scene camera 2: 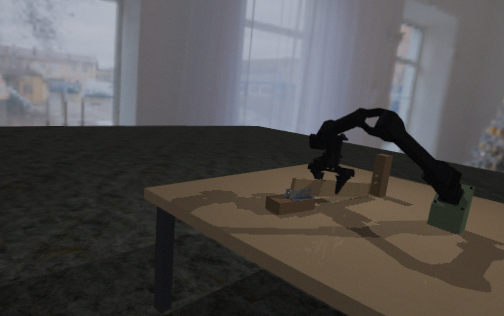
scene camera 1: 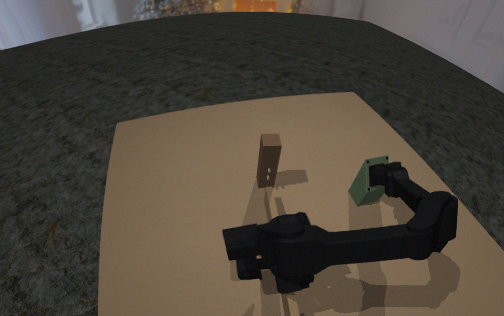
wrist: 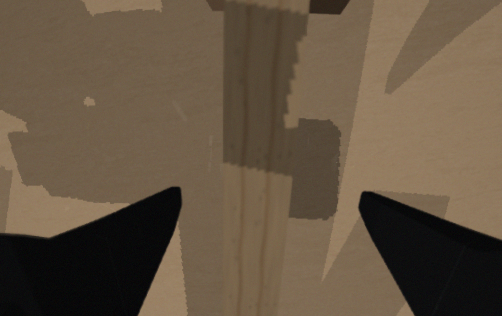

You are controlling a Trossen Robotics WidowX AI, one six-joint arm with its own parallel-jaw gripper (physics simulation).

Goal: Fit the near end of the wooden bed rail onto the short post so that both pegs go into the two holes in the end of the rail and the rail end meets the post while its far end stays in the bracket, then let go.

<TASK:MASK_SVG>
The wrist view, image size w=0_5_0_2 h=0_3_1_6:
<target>my gripper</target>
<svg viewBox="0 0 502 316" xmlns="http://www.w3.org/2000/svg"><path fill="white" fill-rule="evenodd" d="M361 193L358 209L367 231L414 316L502 316L501 239L441 219L372 191L363 191ZM181 188L169 187L116 212L50 238L0 233L0 316L138 316L175 231L182 207Z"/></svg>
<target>wooden bed rail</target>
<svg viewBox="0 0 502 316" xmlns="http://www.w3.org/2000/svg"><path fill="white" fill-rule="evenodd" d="M224 0L223 316L277 316L295 160L310 0Z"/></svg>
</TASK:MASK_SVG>
